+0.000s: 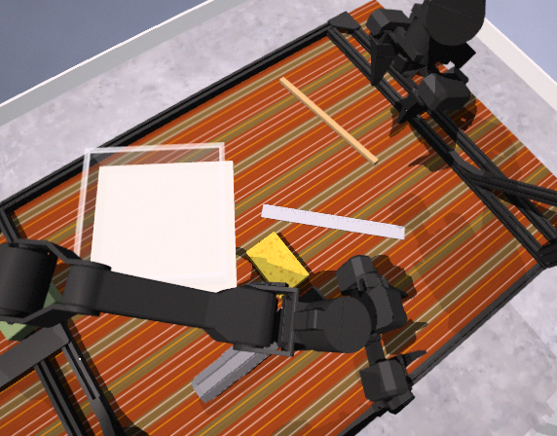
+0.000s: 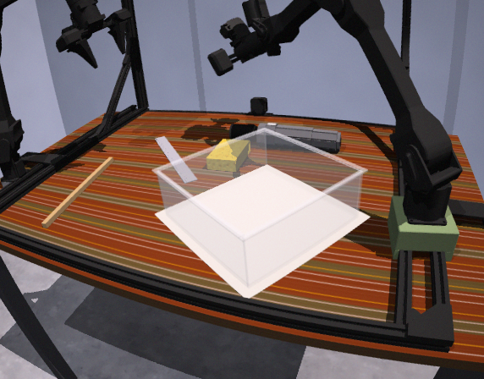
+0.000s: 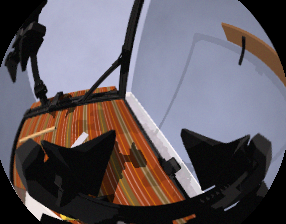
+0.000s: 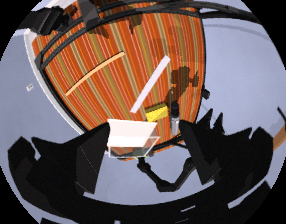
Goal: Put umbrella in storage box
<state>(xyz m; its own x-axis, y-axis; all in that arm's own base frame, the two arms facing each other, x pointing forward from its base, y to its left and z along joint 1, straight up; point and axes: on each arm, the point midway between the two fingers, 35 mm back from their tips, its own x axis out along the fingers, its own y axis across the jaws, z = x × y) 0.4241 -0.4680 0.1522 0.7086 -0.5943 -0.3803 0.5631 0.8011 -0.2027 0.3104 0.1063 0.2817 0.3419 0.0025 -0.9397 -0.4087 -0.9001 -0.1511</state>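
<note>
Now: the folded umbrella 180 mm below my left hand, 160 mm to the left of it and 100 mm ahead of it. Also, from my left hand: storage box: 400 mm ahead, 190 mm to the left, 160 mm below; grey ruler: 210 mm below, 210 mm ahead, 100 mm to the right; wooden stick: 410 mm ahead, 240 mm to the right, 200 mm below.
</note>
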